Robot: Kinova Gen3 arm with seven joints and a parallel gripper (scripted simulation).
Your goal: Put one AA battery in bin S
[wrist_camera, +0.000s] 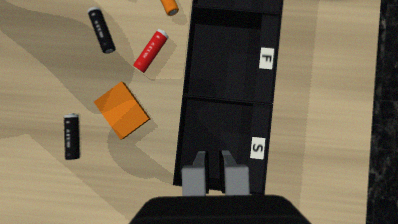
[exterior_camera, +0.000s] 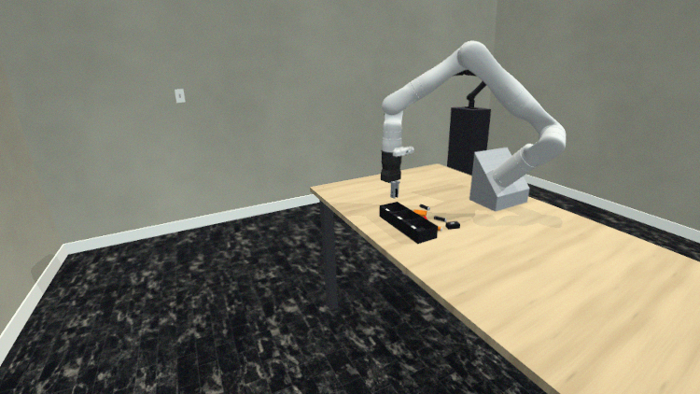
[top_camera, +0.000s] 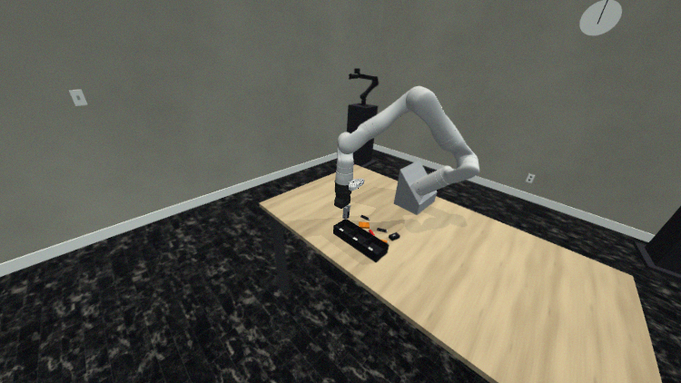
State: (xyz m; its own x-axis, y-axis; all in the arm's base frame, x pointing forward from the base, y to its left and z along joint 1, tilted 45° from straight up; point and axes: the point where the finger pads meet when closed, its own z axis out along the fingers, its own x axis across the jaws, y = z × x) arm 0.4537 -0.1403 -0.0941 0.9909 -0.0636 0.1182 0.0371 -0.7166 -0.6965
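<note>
Right now my hand is 2 cm short of the black bin marked S, 10 cm to the right of it and 8 cm above it. The rest, counted from my hand: black AA battery (15 cm behind, 2 cm to the left, 9 cm below); red AA battery (7 cm behind, 11 cm to the left, 9 cm below); orange block (10 cm behind, 4 cm to the left, 9 cm below).
</note>
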